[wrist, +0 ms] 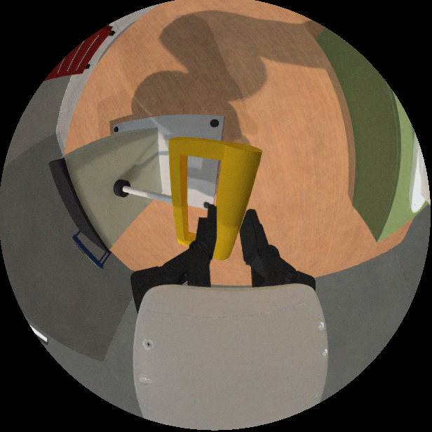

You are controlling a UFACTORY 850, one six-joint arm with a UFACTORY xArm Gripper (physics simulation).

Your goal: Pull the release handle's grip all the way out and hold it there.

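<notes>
The release handle's yellow grip is a loop with a thick bar on its right side, near the middle of the wrist view. A pale rod runs from the loop's left side to a black collar on the upright pale panel. A length of the rod shows between collar and grip. My gripper is shut on the thick bar, one finger inside the loop and one on its right. The lower part of the loop is partly hidden by the left finger.
A grey base plate with dark bolts lies on the wooden table top. A green container stands at the right. A red slatted object shows at the upper left, and a small blue-framed object at the left beyond the panel.
</notes>
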